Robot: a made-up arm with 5 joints.
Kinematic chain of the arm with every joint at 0, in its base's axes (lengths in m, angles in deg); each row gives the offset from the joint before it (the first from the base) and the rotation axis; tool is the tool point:
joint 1: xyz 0 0 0.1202 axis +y
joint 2: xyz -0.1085 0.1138 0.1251 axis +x
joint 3: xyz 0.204 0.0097 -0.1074 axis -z
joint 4: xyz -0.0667 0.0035 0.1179 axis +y
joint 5: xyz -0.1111 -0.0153 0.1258 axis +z
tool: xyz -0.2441 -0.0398 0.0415
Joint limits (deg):
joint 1: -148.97..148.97
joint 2: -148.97..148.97
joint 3: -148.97..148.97
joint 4: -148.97..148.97
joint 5: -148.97..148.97
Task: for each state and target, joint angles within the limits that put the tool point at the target. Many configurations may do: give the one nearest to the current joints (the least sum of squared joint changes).
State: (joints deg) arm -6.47 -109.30 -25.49 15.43 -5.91
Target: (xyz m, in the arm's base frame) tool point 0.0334 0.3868 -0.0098
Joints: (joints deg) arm -25.25 -115.38 -22.81 60.49 -48.30
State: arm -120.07 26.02 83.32 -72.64 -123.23
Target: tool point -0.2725 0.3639 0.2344
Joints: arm -140.59 -8.06 87.25 -101.44 -130.78
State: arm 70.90 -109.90 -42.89 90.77 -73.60
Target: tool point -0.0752 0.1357 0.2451
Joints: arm 96.45 -125.37 -81.13 96.88 -89.68
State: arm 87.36 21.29 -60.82 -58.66 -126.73
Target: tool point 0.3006 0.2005 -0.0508
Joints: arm 128.11 16.69 -18.17 -27.05 -140.37
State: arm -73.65 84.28 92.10 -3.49 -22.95
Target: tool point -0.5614 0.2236 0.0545
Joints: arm -92.74 68.46 72.59 -18.01 -12.72
